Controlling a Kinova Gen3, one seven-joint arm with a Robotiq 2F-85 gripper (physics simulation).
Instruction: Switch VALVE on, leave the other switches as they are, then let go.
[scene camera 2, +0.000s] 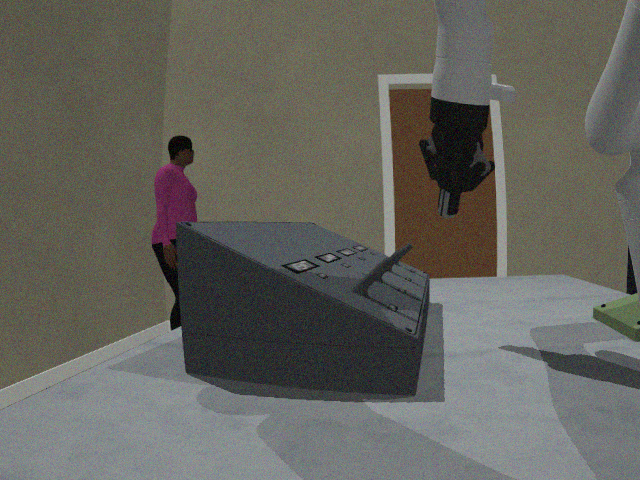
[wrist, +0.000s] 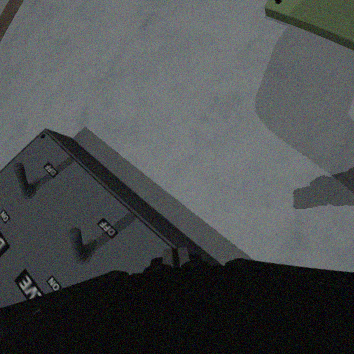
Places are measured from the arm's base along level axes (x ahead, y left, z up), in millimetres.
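Where they show: gripper, between the fingertips: (scene camera 2: 446, 216) (wrist: 175, 264).
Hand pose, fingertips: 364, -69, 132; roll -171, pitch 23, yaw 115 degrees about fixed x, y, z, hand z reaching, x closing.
After its pixels a point has its place, as x, y, z.
The dark sloped switch console (scene camera 2: 299, 320) @[563, 79, 31] (wrist: 50, 210) @[398, -270, 46] stands below the gripper. In the wrist view, a lever (wrist: 79, 245) @[408, -191, 71] is in line with a plate (wrist: 29, 284) @[478, -242, 77] whose visible letters end in "VE"; the rest is hidden. Its OFF label (wrist: 107, 227) @[390, -191, 32] is toward the low edge, its ON label (wrist: 53, 283) @[465, -215, 67] on the other side. A second lever (wrist: 25, 181) @[375, -307, 65] is beside it. In the scene view, the visible lever (scene camera 2: 385, 268) @[472, 40, 76] leans toward the low edge, the OFF side. My gripper (scene camera 2: 448, 214) @[364, -69, 132] (wrist: 175, 264) @[364, -69, 132] is shut and empty, above the console's low edge, apart from the levers.
A green base plate (scene camera 2: 617, 315) @[81, -30, -22] (wrist: 315, 20) @[80, -41, -23] is on the floor at the right in the scene view. A person in a pink top (scene camera 2: 175, 201) stands behind the console at the left. A brown door (scene camera 2: 413, 180) is in the wall behind the gripper.
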